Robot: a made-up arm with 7 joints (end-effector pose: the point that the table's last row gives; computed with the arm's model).
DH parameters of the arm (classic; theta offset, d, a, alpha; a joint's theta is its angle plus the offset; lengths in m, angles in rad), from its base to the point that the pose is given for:
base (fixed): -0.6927 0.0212 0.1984 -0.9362
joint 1: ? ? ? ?
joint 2: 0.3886 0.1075 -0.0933 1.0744
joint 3: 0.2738 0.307 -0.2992 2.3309
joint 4: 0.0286 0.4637 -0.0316 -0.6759
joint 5: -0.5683 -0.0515 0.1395 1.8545
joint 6: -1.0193 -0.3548 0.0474 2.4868
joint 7: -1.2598 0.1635 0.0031 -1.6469
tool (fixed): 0.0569 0.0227 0 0
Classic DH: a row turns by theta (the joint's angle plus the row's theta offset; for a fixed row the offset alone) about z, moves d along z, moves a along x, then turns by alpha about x.
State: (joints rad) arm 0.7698 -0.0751 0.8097 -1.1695 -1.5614 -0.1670 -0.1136
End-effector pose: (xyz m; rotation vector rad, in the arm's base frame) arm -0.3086 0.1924 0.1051 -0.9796 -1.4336 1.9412
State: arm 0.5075 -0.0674 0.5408 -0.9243 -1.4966 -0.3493 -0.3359
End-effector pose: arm -0.1923 0.2376 0.1091 -0.7664 -0.8145 1.9802
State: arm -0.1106 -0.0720 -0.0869 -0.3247 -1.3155 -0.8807 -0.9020
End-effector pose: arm 0.1147 0.1440 -0.1360 -0.1237 0.5013 1.4233
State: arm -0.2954 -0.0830 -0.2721 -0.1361 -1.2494 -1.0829 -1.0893
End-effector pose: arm 0.1277 0.0415 -0.2416 0.1677 0.7339 1.1292
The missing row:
joint 1: 0.512 0.0274 -0.0827 1.2467
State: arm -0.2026 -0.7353 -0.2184 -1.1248 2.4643 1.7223 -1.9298
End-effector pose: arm -0.7859 0.0620 -0.2392 -1.8329 -2.0108 -0.6072
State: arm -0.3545 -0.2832 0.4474 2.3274 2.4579 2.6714 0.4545
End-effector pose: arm 0.1769 0.2998 0.0257 -2.2898 0.0125 1.0582
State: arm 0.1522 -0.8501 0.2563 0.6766 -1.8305 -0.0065 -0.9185
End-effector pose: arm 0.1791 0.0000 -0.3020 -0.1134 1.5139 0.8966
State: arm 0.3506 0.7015 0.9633 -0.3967 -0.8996 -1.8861 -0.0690
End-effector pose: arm 0.2747 0.1563 0.2126 1.8657 -1.6671 1.7880
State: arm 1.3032 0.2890 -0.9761 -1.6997 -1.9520 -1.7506 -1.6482
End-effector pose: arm -0.1512 -0.8409 0.6011 -0.1960 1.0739 -1.9341
